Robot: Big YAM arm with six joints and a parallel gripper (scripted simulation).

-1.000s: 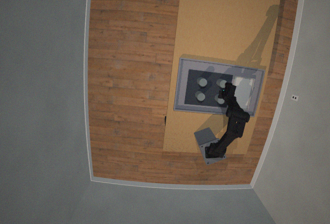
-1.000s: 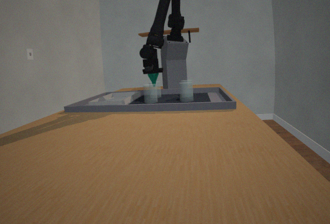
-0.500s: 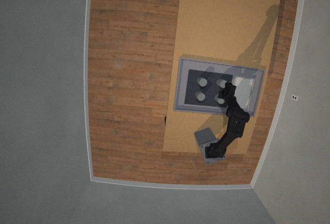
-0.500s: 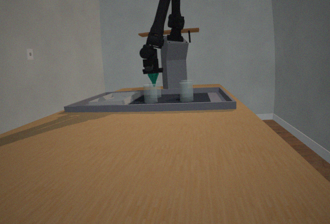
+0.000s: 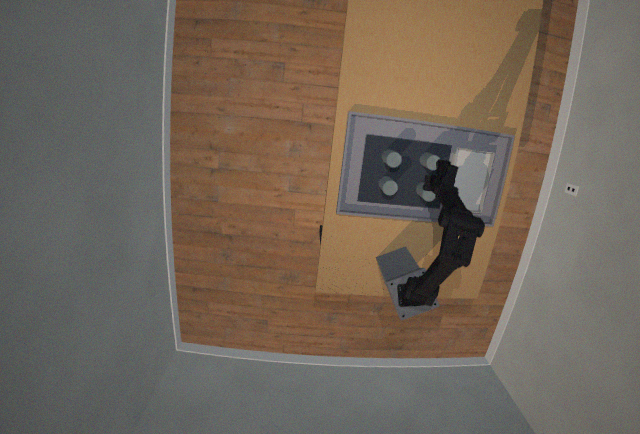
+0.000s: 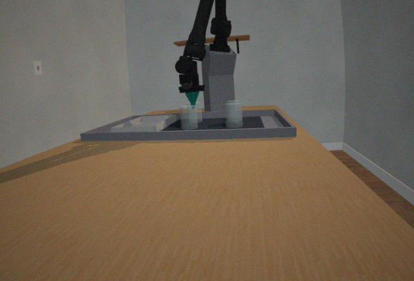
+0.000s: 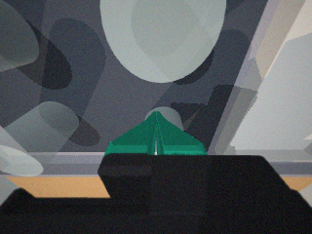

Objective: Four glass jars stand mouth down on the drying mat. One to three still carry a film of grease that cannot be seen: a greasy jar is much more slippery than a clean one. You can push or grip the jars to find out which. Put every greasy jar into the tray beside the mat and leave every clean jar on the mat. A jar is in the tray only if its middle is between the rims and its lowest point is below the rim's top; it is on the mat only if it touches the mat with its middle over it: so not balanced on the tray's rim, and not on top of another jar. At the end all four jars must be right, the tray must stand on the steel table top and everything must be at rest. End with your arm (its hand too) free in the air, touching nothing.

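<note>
The rimmed steel table top lies 2 cm ahead of my hand, 2 cm to the right of it and 8 cm below it. Also, from my hand: pale tray: 3 cm behind, 23 cm to the right, 7 cm below; then dark drying mat: 2 cm ahead, 9 cm to the left, 8 cm below.
</note>
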